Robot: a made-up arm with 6 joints. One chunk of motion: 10 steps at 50 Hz.
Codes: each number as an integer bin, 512 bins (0 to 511) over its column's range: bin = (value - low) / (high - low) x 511, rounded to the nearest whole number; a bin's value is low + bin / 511 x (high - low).
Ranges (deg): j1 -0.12..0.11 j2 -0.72..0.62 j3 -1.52..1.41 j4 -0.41..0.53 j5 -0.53..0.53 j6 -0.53..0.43
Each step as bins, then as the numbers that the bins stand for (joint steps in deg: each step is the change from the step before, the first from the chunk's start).
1 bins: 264 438 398 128 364 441
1 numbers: -0.001 0.429 0.762 -0.175 0.225 0.298
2 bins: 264 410 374 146 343 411
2 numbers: -0.001 0.355 0.624 -0.141 0.182 0.242
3 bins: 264 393 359 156 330 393
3 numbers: -0.001 0.311 0.538 -0.123 0.155 0.208
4 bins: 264 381 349 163 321 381
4 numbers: -0.001 0.279 0.481 -0.110 0.136 0.186
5 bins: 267 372 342 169 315 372
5 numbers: 0.000 0.255 0.441 -0.099 0.123 0.169
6 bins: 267 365 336 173 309 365
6 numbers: 0.000 0.237 0.407 -0.092 0.111 0.156
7 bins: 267 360 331 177 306 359
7 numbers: 0.000 0.224 0.378 -0.084 0.105 0.144
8 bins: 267 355 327 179 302 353
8 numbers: 0.000 0.211 0.355 -0.081 0.096 0.133
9 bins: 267 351 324 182 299 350
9 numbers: 0.000 0.200 0.338 -0.075 0.090 0.128
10 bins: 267 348 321 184 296 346
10 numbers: 0.000 0.193 0.321 -0.072 0.084 0.120
